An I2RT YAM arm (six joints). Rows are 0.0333 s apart.
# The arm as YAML. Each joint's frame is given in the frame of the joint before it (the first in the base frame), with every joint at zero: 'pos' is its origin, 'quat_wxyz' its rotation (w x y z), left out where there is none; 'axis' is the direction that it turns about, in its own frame. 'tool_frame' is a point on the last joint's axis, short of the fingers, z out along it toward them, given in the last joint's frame.
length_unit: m
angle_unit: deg
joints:
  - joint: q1
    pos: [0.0, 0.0, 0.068]
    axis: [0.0, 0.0, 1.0]
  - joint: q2
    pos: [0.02, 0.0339, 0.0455]
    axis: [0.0, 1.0, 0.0]
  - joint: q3
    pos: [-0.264, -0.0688, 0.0]
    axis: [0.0, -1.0, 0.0]
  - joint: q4
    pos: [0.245, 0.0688, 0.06]
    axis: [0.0, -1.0, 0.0]
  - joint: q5
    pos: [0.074, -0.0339, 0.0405]
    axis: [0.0, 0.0, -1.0]
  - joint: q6
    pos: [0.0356, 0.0, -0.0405]
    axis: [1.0, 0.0, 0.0]
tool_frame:
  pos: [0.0, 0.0, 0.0]
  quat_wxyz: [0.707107, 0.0, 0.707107, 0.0]
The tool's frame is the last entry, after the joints.
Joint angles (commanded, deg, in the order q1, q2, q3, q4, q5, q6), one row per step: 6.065 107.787 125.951 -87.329 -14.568 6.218; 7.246 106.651 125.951 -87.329 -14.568 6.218; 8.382 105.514 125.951 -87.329 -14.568 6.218; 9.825 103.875 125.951 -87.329 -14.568 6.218; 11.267 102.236 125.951 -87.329 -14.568 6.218; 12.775 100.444 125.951 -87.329 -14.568 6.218; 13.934 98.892 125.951 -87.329 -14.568 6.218; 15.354 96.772 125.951 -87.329 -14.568 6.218; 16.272 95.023 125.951 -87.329 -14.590 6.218; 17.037 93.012 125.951 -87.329 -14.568 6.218; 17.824 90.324 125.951 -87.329 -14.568 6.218; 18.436 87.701 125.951 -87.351 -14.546 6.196; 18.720 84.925 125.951 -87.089 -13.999 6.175; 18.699 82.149 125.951 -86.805 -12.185 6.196; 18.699 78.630 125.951 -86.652 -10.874 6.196
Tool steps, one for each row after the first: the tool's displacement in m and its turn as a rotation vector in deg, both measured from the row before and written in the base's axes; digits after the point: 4 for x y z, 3 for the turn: -0.0067 0.0065 0.0066 0.132 -1.128 1.181; -0.0069 0.0060 0.0064 0.155 -1.126 1.136; -0.0101 0.0070 0.0091 0.259 -1.618 1.443; -0.0105 0.0065 0.0088 0.300 -1.611 1.442; -0.0117 0.0061 0.0094 0.373 -1.753 1.508; -0.0103 0.0040 0.0079 0.358 -1.510 1.159; -0.0141 0.0040 0.0103 0.536 -2.051 1.420; -0.0116 0.0015 0.0082 0.494 -1.678 0.930; -0.0131 -0.0001 0.0090 0.559 -1.932 0.752; -0.0175 -0.0017 0.0113 0.805 -2.565 0.787; -0.0173 -0.0029 0.0102 0.782 -2.487 0.614; -0.0176 -0.0051 0.0103 0.574 -3.018 -0.070; -0.0172 -0.0071 0.0093 -0.211 -3.297 -1.329; -0.0230 -0.0086 0.0103 0.360 -3.755 -0.987
